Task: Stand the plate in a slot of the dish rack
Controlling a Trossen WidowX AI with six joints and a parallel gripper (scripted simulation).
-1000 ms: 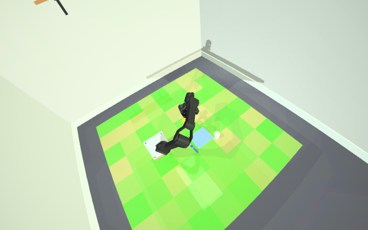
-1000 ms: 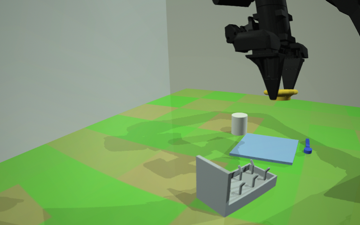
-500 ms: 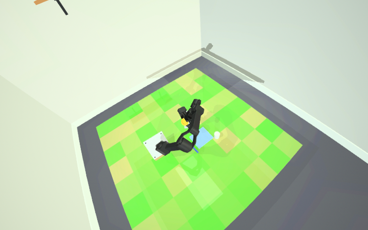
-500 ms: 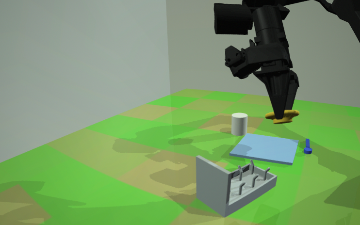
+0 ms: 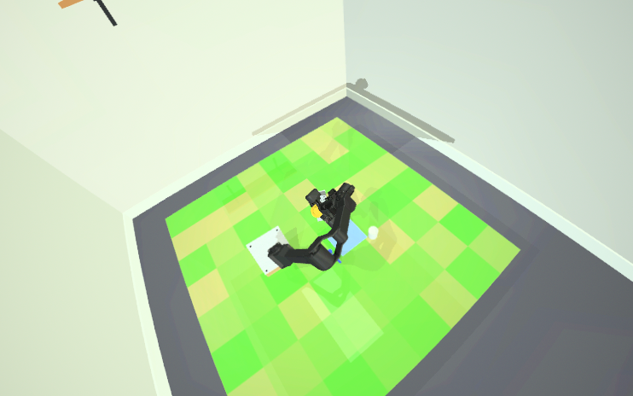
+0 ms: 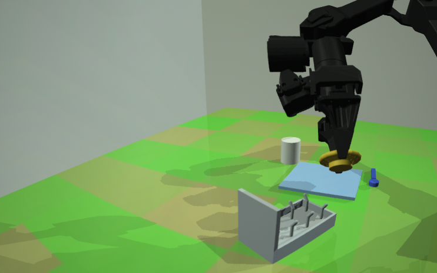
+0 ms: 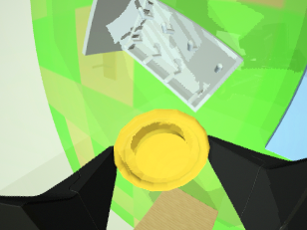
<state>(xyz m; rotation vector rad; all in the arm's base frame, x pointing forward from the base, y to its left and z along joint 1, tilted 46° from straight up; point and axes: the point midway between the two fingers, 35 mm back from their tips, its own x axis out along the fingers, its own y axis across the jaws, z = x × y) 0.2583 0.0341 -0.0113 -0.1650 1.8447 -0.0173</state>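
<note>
Now: gripper tip 7 cm above the grey dish rack, 5 cm short of it and 4 cm to the right of it. From my gripper tip the other things lie so: light blue mat 15 cm to the right, 9 cm below, 5 cm ahead; then small blue spoon 19 cm to the right, 9 cm below, 5 cm behind; then yellow plate 1 cm above.
</note>
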